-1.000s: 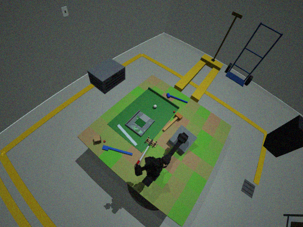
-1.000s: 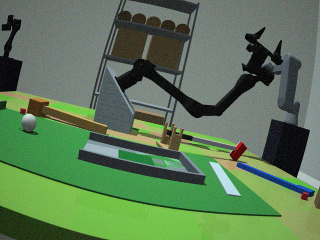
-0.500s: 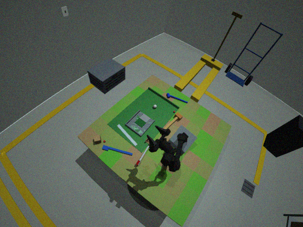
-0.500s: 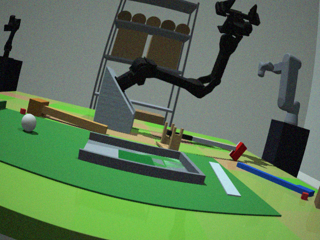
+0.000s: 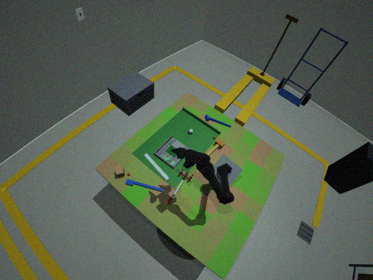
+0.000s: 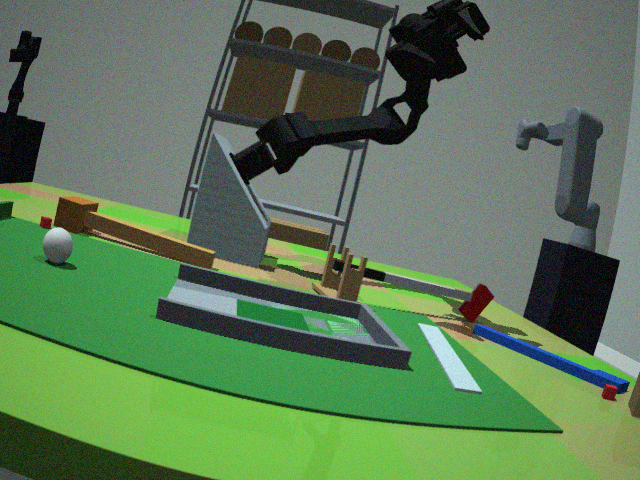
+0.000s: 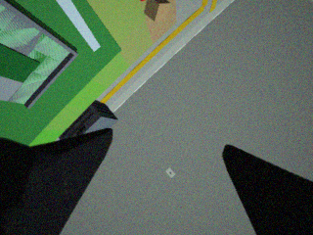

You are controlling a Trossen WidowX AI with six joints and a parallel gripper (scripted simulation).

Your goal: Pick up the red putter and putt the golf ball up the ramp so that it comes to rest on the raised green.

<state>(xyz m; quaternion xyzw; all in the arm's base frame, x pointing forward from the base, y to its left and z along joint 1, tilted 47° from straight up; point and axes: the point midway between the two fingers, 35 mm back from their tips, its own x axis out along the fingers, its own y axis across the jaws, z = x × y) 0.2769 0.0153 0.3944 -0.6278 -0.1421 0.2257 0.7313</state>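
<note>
Now: the wooden rack 9 cm behind my gripper tip, 9 cm to the right of it and 38 cm below it. Round my gripper tip: white strip 14 cm ahead, 4 cm to the left, 41 cm below; then white golf ball 20 cm ahead, 44 cm to the right, 39 cm below; then wooden block 29 cm ahead, 30 cm to the left, 38 cm below.
</note>
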